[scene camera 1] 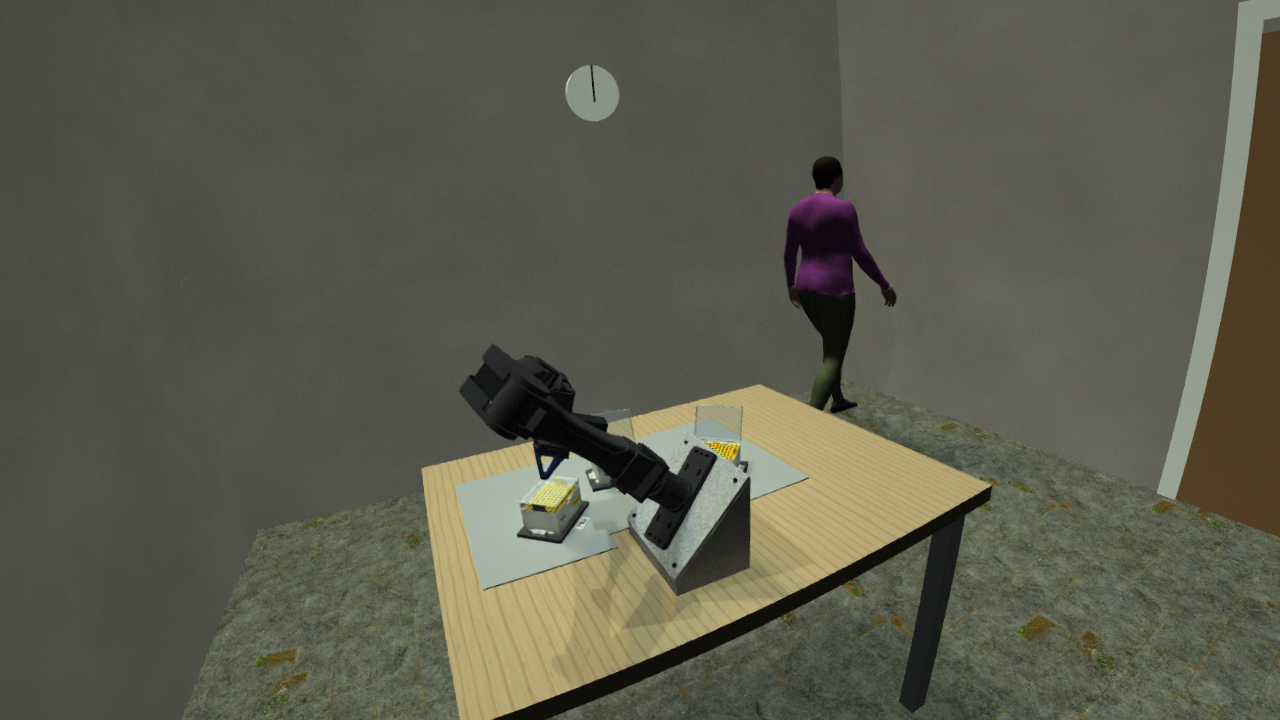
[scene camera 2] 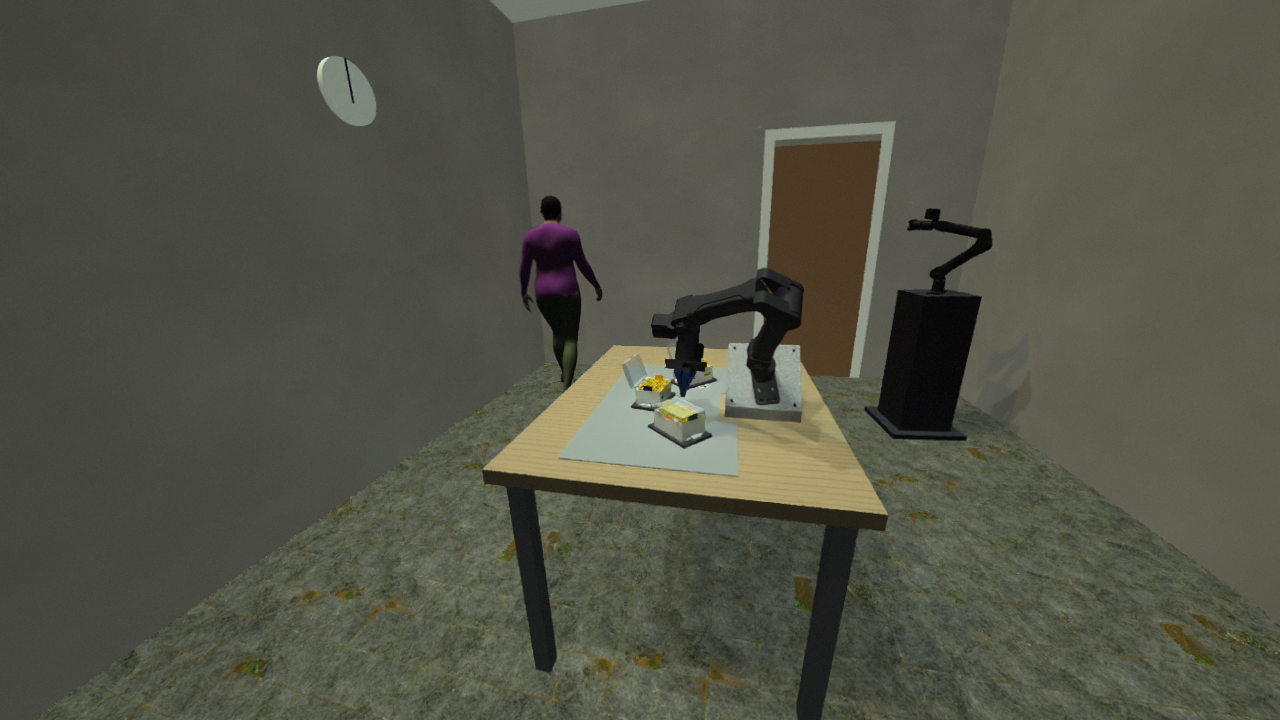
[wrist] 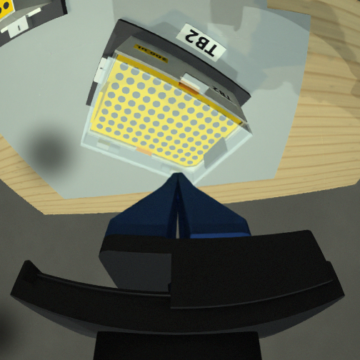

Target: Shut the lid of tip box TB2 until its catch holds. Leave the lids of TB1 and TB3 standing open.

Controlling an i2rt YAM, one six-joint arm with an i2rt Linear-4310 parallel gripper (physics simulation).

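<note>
The box labelled TB2 stands on a dark base and holds a yellow rack. Its clear lid appears to lie down over the rack; I cannot tell whether the catch holds. My gripper is shut and empty, tips pointing down. It is at the lid edge opposite the TB2 label in the wrist view; contact is unclear. Two other boxes have raised clear lids: a middle one, partly behind the arm in scene camera 1, and a far one. Their labels are unreadable.
The boxes stand on a grey mat on the wooden table. My arm rises from a slanted metal mount. A person is beyond the table. A second arm stands on a black pedestal.
</note>
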